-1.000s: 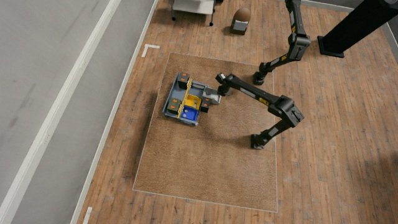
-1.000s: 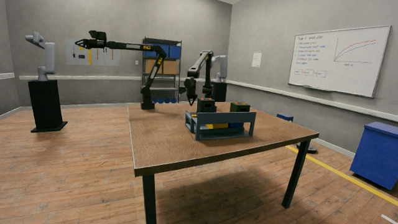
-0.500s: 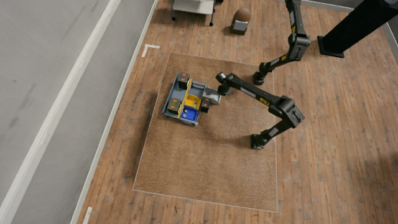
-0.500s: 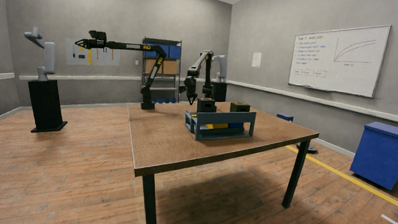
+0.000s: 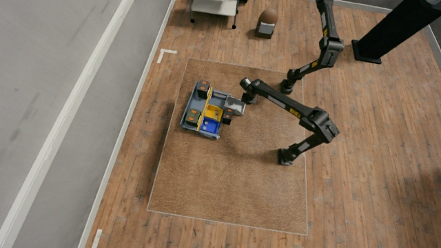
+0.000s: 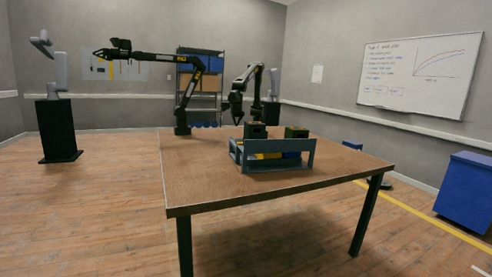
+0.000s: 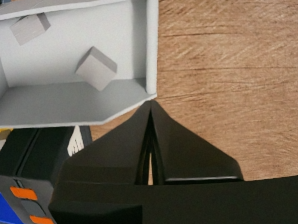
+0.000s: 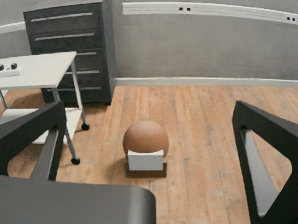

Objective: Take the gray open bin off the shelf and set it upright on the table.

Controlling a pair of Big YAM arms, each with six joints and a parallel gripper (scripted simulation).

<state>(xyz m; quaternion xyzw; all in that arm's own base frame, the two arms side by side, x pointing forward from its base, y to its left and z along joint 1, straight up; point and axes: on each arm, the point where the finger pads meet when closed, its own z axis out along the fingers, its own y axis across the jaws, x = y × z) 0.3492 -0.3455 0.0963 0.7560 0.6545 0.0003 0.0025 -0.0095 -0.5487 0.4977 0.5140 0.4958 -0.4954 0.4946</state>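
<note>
Right now my left hand is 90 mm above the gray open bin, 80 mm short of it and 10 mm to the left of it. The rest, counted from my left hand: blue-gray shelf (280 mm ahead, 80 mm to the left, 70 mm below); yellow bin (260 mm ahead, 100 mm below, 80 mm to the left); blue bin (270 mm ahead, 200 mm to the left, 100 mm below).
</note>
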